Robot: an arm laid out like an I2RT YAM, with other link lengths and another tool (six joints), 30 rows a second.
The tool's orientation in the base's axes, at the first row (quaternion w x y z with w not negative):
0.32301 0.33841 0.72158 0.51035
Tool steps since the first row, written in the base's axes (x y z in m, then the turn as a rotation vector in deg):
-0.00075 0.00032 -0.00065 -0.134 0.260 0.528
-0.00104 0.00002 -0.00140 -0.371 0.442 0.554
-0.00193 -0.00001 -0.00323 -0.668 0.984 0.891
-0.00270 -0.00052 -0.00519 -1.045 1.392 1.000
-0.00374 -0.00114 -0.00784 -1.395 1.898 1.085
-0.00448 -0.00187 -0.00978 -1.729 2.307 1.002
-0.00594 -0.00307 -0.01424 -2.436 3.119 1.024
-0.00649 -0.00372 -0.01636 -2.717 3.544 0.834
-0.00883 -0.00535 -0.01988 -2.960 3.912 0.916
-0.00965 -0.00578 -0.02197 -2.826 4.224 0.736
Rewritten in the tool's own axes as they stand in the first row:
0.00076 -0.00066 -0.00027 0.224 0.548 -0.117
0.00077 -0.00150 -0.00046 0.503 0.581 -0.222
0.00147 -0.00339 -0.00070 1.073 0.991 -0.273
0.00172 -0.00552 -0.00106 1.606 1.137 -0.398
0.00212 -0.00837 -0.00151 2.206 1.290 -0.443
0.00217 -0.01052 -0.00196 2.739 1.260 -0.479
0.00255 -0.01531 -0.00256 3.798 1.371 -0.639
0.00258 -0.01759 -0.00277 4.326 1.252 -0.595
0.00299 -0.02173 -0.00456 4.754 1.383 -0.624
0.00335 -0.02396 -0.00488 4.956 1.311 -0.305

